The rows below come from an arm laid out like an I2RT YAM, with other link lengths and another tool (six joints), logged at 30 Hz.
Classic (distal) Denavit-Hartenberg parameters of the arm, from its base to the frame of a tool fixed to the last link. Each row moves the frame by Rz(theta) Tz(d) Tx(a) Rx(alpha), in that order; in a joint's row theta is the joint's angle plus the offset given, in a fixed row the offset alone. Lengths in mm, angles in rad.
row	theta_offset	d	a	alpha
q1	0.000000	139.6	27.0	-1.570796
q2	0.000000	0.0	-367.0	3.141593
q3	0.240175	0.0	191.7	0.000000
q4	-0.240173	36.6	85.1	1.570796
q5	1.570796	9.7	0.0	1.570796
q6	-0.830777	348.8	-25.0	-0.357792
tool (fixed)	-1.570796	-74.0	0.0	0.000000
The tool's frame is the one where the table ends.
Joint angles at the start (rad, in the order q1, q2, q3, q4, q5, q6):
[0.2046, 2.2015, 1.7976, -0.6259, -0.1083, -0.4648]
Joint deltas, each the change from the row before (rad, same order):
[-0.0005, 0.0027, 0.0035, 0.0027, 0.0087, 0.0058]
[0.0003, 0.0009, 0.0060, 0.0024, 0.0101, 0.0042]
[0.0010, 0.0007, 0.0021, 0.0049, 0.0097, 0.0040]
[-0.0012, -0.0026, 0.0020, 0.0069, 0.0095, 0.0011]
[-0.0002, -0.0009, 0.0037, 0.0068, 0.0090, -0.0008]
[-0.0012, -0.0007, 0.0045, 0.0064, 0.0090, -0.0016]
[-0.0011, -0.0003, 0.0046, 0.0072, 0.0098, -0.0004]
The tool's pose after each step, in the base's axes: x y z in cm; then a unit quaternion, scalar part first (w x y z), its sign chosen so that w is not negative. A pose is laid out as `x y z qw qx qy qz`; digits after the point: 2 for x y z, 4 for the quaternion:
58.02 14.34 8.26 0.2142 0.7310 0.6354 0.1267
58.38 14.16 8.42 0.2191 0.7326 0.6317 0.1272
58.68 14.02 8.50 0.2236 0.7340 0.6285 0.1275
59.08 13.76 8.80 0.2298 0.7349 0.6247 0.1298
59.50 13.58 9.06 0.2361 0.7348 0.6220 0.1323
59.94 13.34 9.35 0.2427 0.7347 0.6190 0.1347
60.41 13.09 9.63 0.2494 0.7350 0.6154 0.1371

